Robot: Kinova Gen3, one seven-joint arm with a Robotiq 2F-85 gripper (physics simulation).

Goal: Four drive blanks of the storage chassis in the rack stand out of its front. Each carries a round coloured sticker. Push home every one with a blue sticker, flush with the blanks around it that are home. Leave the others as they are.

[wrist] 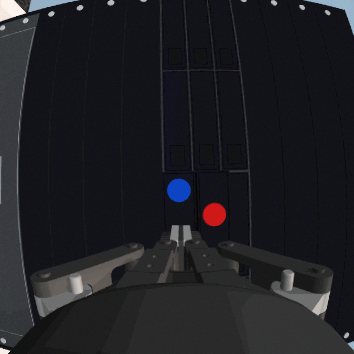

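Note:
A drive blank with a blue sticker [179, 190] is in the lower row of the chassis front, in the left column of the blanks. A blank with a red sticker [214, 214] is just to its right, its sticker a little lower in the view. My gripper [180, 236] is shut and empty. Its fingertips show just below the blue sticker, in front of the same blank; whether they touch it I cannot tell. My fingers and gripper body hide the lower parts of these blanks. No other coloured stickers show in the view.
Blanks without stickers [177, 110] fill the rows above, divided by thin grey lines. Wide dark panels [100, 125] lie on both sides. A grey panel [11, 100] stands at the left edge. Light round studs [80, 8] run along the top edge.

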